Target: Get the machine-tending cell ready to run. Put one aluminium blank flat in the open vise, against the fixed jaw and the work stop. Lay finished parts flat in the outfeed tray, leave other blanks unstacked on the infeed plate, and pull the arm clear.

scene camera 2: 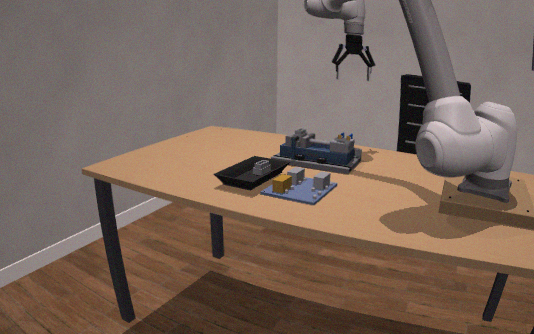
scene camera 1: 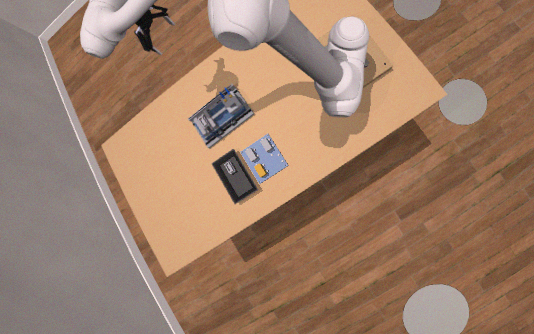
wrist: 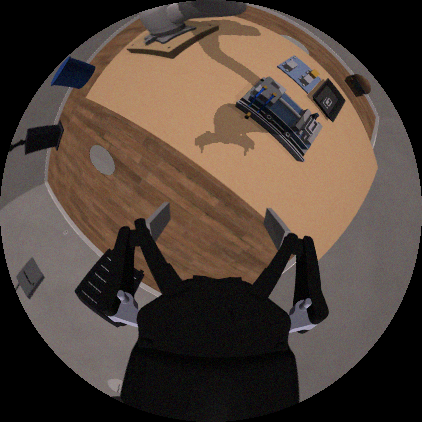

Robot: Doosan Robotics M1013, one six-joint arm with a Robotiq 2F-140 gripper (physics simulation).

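Note:
My gripper is open and empty, high above and beyond the table's far edge, away from the vise. The views are too small to tell whether a blank sits between the vise jaws. The black outfeed tray holds a grey part with a raised outline. On the blue infeed plate stand two grey blanks, one nearer the tray, the other apart from it.
A yellow block stands on the infeed plate near the tray. The tray and plate lie side by side in front of the vise. The arm's base stands on a wooden board. A black cabinet stands behind the table.

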